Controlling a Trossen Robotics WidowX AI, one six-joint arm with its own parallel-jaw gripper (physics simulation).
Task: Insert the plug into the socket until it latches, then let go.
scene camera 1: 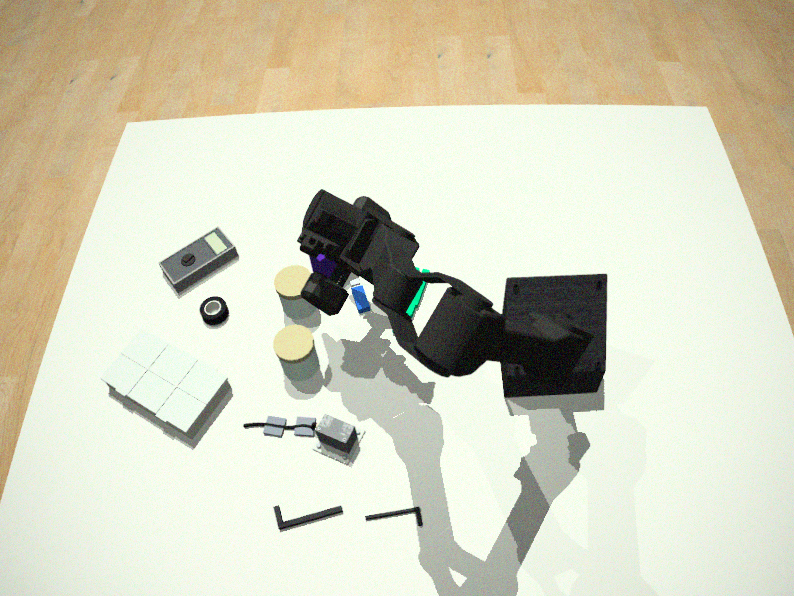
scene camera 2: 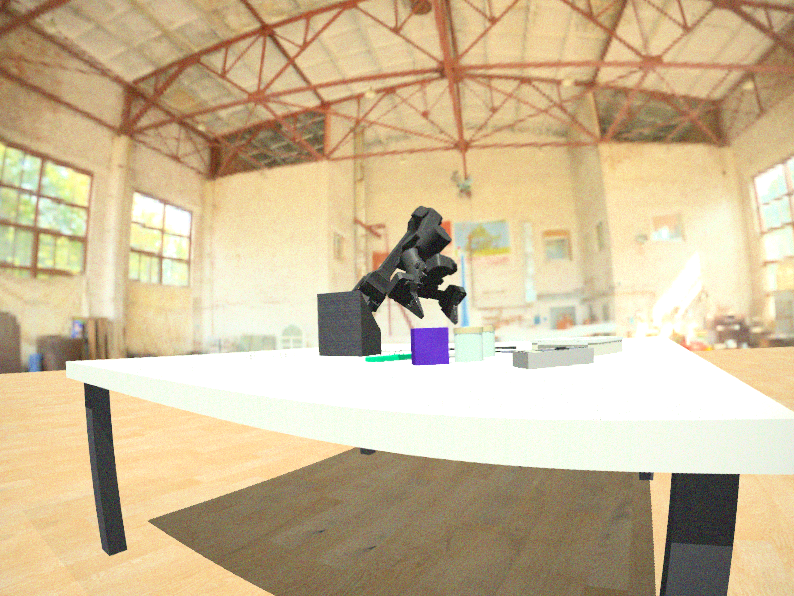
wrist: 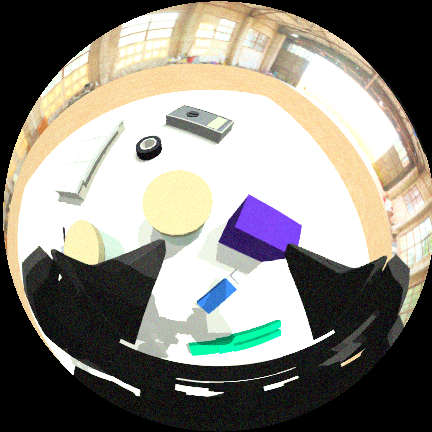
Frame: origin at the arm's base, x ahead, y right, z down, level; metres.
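Where they show: gripper, fingertip midpoint: [scene camera 1: 326, 264] [scene camera 2: 439, 320] [wrist: 227, 248]; arm's base at its link origin: [scene camera 1: 549, 336] [scene camera 2: 354, 315].
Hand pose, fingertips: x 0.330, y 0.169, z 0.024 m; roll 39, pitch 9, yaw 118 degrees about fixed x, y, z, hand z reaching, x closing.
Observation:
Things, the pixels of their centre, and the offset from my fingertips.
- small blue block at the middle of its body: [wrist: 221, 290] [scene camera 1: 359, 294] dx -0.045, dy -0.006, dz +0.080 m
- dark grey box at the middle of its body: [scene camera 1: 334, 433] dx -0.012, dy -0.266, dz +0.064 m
- purple block at the middle of its body: [wrist: 256, 234] [scene camera 1: 332, 257] [scene camera 2: 429, 346] dx -0.001, dy +0.054, dz +0.050 m
- meter at the middle of its body: [scene camera 2: 553, 356] [scene camera 1: 198, 258] [wrist: 198, 119] dx +0.249, dy +0.085, dz +0.071 m
- tape roll at the middle of its body: [scene camera 1: 214, 310] [wrist: 148, 146] dx +0.205, dy -0.028, dz +0.077 m
- tiled block at the middle of its body: [scene camera 1: 165, 382] [scene camera 2: 576, 345] [wrist: 86, 154] dx +0.267, dy -0.169, dz +0.069 m
The plug, a small blue block [scene camera 1: 361, 298] [wrist: 216, 296] with a clear tip, lies on the table beside the purple block. The socket, a dark grey box [scene camera 1: 336, 433] on a light base plate, stands near the front in scene camera 1, and its opening does not show there. The socket does not show in the wrist view. My gripper [scene camera 2: 438, 319] [wrist: 227, 248] is open and empty, with its fingers wide apart above the table. In the wrist view the plug appears between the two fingers, below their tips. In scene camera 2 I cannot make out the plug.
A purple block [scene camera 1: 322, 263] [scene camera 2: 429, 346] [wrist: 265, 227] and two cream-topped cylinders [scene camera 1: 293, 342] [wrist: 177, 202] stand near the plug. Green bars [scene camera 1: 418, 296] [wrist: 235, 339], a meter [scene camera 1: 198, 259], a tape roll [scene camera 1: 214, 310], a tiled block [scene camera 1: 168, 378], a clipped cable and two hex keys lie around.

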